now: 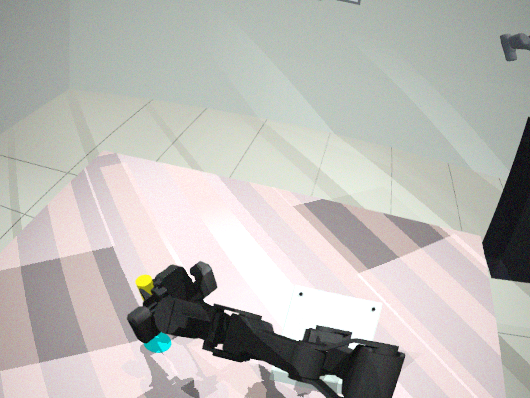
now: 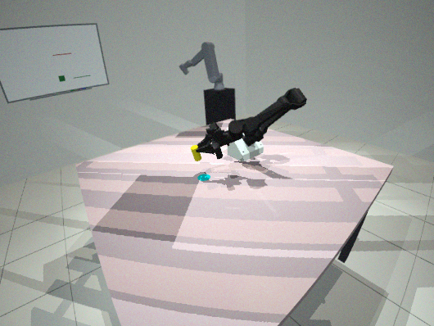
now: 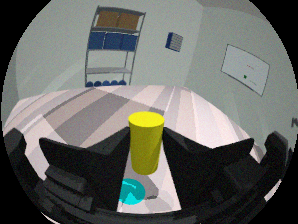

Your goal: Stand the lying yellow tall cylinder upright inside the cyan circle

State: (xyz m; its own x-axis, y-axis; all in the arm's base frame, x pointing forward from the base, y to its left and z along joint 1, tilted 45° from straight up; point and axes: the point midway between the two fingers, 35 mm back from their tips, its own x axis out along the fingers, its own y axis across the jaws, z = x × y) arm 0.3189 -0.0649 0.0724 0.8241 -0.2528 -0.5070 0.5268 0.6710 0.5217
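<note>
My gripper tip is now 20 mm past the cyan circle, 20 mm to the right of it and 140 mm above it. Also, from my gripper tip: yellow tall cylinder (20 mm below).
</note>
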